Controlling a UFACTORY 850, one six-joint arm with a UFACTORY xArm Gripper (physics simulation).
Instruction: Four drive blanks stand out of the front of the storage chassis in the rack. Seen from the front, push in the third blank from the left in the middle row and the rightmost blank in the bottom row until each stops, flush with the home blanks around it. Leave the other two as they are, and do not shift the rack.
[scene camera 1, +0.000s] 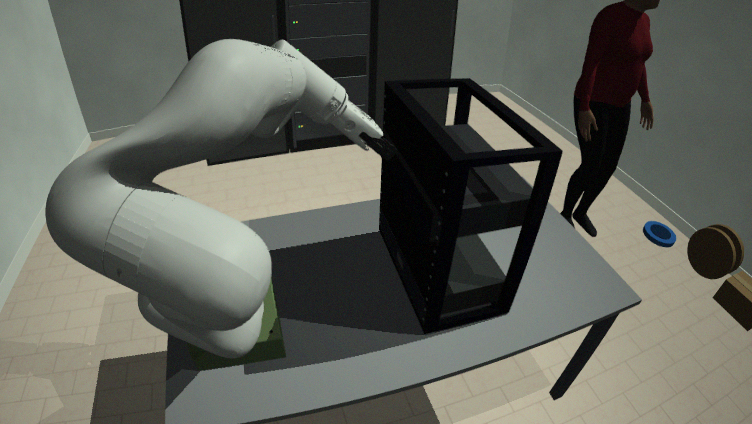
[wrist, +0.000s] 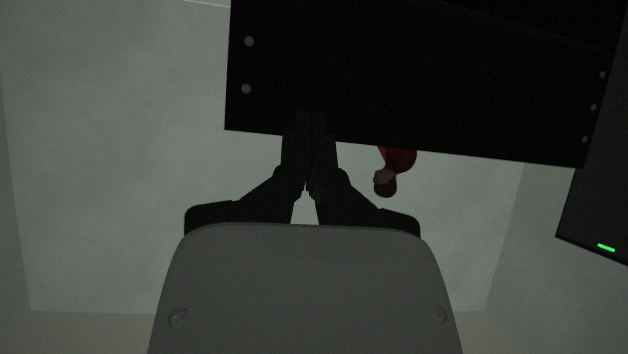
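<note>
The black rack (scene camera 1: 453, 231) (wrist: 425, 90) stands upright on the table, its front towards the arm. The storage chassis front is very dark in both views, and the drive blanks cannot be told apart or seen as standing out or flush. My gripper (scene camera 1: 388, 151) (wrist: 307, 127) is shut and empty. Its fingertips are close to the upper part of the rack's front in the scene view. In the wrist view they overlap the dark front near its lower image edge, left of the middle; whether they touch it cannot be told.
The grey table (scene camera 1: 579, 273) carries the rack and the arm's green base (scene camera 1: 271, 342). A person in red (scene camera 1: 613, 57) (wrist: 400, 157) stands beyond the rack. Dark server cabinets (scene camera 1: 416, 47) stand at the back. A blue ring (scene camera 1: 648, 239) lies on the floor at right.
</note>
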